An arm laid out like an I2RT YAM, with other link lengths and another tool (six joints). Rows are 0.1 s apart.
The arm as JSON. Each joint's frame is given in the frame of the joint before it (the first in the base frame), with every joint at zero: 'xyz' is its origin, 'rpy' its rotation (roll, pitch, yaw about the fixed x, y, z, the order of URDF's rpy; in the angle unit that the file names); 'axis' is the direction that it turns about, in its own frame. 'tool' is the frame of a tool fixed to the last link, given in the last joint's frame.
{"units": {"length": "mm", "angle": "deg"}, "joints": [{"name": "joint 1", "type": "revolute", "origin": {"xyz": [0.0, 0.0, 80.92], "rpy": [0.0, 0.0, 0.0]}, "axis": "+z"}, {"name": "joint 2", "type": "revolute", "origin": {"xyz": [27.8, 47.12, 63.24], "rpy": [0.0, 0.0, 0.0]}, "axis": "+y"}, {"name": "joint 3", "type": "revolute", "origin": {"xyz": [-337.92, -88.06, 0.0], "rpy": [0.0, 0.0, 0.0]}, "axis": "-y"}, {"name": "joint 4", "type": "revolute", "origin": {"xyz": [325.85, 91.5, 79.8], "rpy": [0.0, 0.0, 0.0]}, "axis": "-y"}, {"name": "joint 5", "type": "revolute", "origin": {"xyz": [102.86, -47.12, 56.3], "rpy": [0.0, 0.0, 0.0]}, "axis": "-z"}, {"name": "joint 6", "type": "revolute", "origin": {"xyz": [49.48, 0.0, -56.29], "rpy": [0.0, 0.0, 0.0]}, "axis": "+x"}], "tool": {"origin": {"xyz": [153.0, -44.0, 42.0], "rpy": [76.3, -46.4, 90.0]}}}
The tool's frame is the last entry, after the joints.
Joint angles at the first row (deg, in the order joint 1, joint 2, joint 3, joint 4, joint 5, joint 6):
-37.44 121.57 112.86 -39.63 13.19 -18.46
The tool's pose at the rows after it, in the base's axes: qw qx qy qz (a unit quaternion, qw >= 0); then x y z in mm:
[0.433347 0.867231 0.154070 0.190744 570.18 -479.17 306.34]
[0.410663 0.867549 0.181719 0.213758 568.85 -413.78 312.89]
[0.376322 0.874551 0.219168 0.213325 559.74 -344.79 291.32]
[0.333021 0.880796 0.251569 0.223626 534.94 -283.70 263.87]
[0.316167 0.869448 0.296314 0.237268 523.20 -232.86 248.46]
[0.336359 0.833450 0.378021 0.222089 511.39 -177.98 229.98]
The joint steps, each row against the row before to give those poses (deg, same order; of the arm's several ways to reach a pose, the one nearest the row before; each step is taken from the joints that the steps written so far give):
2.36 -6.51 -4.74 -1.32 -2.02 0.88
3.87 -7.20 -7.82 -0.27 -1.85 0.96
4.57 -5.98 -8.43 -1.40 -0.79 0.88
3.08 -7.10 -10.25 -0.10 -3.33 0.53
3.51 -5.38 -7.77 1.84 -1.51 -1.74
6.06 -5.10 -8.44 2.99 4.30 -5.53

